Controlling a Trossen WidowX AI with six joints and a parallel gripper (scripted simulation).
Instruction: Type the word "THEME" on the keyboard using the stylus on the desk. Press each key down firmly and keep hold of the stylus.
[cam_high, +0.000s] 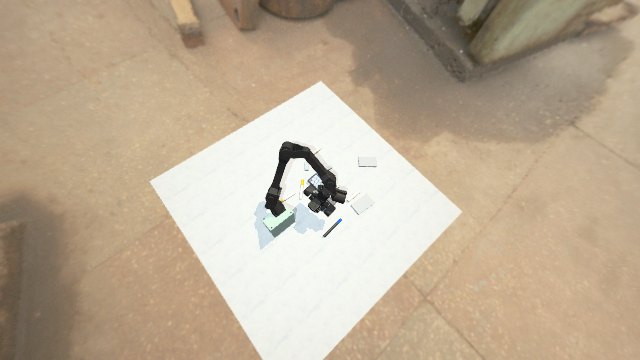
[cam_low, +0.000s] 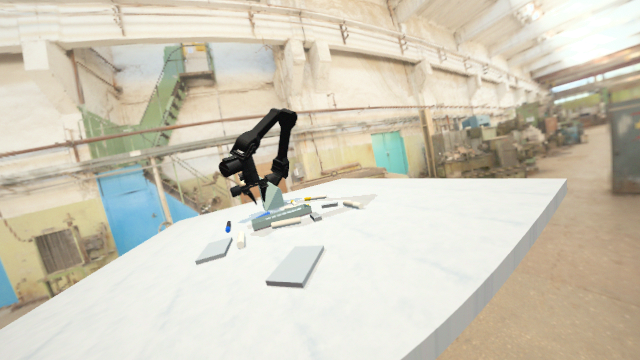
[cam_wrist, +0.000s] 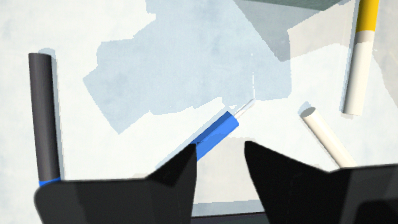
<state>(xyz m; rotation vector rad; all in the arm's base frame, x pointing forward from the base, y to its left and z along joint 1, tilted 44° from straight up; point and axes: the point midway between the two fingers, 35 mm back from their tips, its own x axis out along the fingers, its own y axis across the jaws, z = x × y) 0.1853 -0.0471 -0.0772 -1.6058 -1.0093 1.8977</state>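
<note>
The blue stylus lies 1 cm behind my gripper tip, 1 cm to the left of it and 6 cm below it. The rest, counted from my gripper tip: grey block: 14 cm ahead, 25 cm to the left, 6 cm below.
</note>
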